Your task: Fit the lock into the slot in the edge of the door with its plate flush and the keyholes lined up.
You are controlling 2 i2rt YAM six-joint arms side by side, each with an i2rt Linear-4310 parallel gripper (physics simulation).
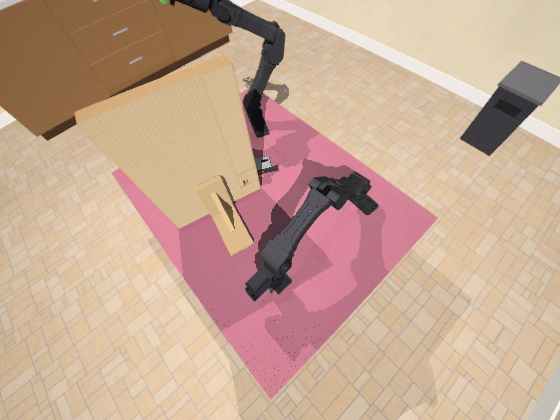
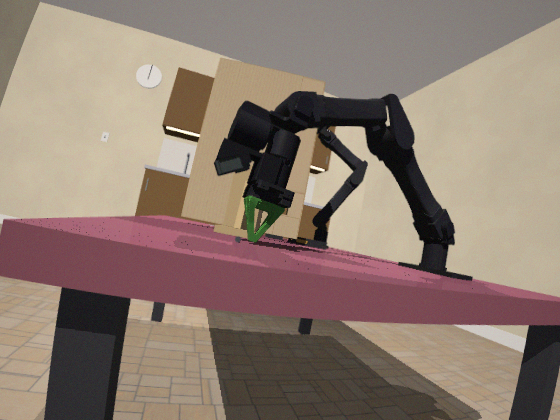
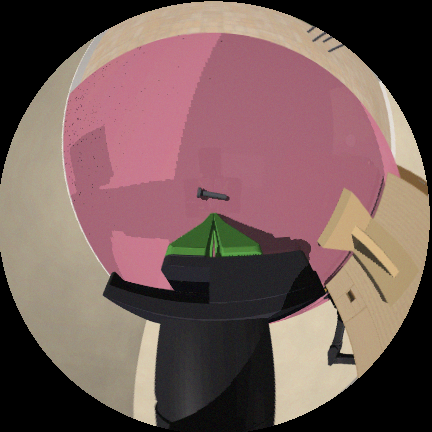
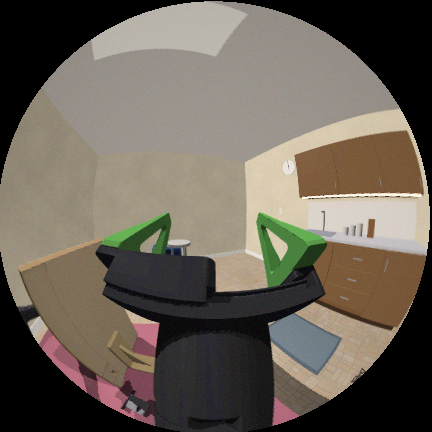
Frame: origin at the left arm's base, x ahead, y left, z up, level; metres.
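Seen in the pictures: left gripper, fingertip midpoint: (image 2: 251,241) (image 3: 213,217); right gripper, fingertip midpoint: (image 4: 213,216); left arm's base, origin of the base link: (image 1: 355,195) (image 2: 431,272); right arm's base, origin of the base link: (image 1: 257,123).
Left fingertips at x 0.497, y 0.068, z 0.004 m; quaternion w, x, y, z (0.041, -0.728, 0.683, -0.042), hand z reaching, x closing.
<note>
Pixels of each thing's top centre, then the offset from my left fingertips to it. "pt": a spot on its surface instead.
- door, middle of its top: (image 1: 155,85) (image 4: 67,250) (image 2: 273,72) dx -0.029, dy -0.412, dz +0.577 m
- wooden foot, surface spot: (image 1: 240,242) pt dx +0.002, dy -0.209, dz +0.014 m
- black lock, middle of its top: (image 2: 308,238) (image 1: 261,163) dx -0.295, dy -0.460, dz +0.022 m
- small dark bolt-like piece, middle of its top: (image 3: 211,196) (image 2: 238,235) dx +0.025, dy +0.003, dz +0.006 m
The door (image 1: 165,145) (image 2: 270,82) (image 3: 375,325) (image 4: 65,310) stands upright in a wooden foot (image 1: 240,242). A small keyhole cutout (image 1: 245,181) (image 3: 351,296) shows low near its edge. The grey and black lock (image 1: 266,163) (image 4: 135,404) lies low beside that edge; whether it touches the door is unclear. My left gripper (image 2: 254,239) (image 3: 213,217) is shut and empty, low over the table. A small dark bolt-like piece (image 2: 237,239) (image 3: 214,194) lies just beyond its fingertips. My right gripper (image 4: 213,216) is open and empty, raised and far from the lock.
The pink table top (image 1: 410,215) (image 2: 150,280) carries everything. The door's foot and its slanted brace (image 1: 222,211) stick out on the side towards my left gripper. My right arm's dark base part (image 1: 257,120) stands behind the lock. Brown cabinets (image 1: 65,60) (image 4: 360,280) stand beyond the table.
</note>
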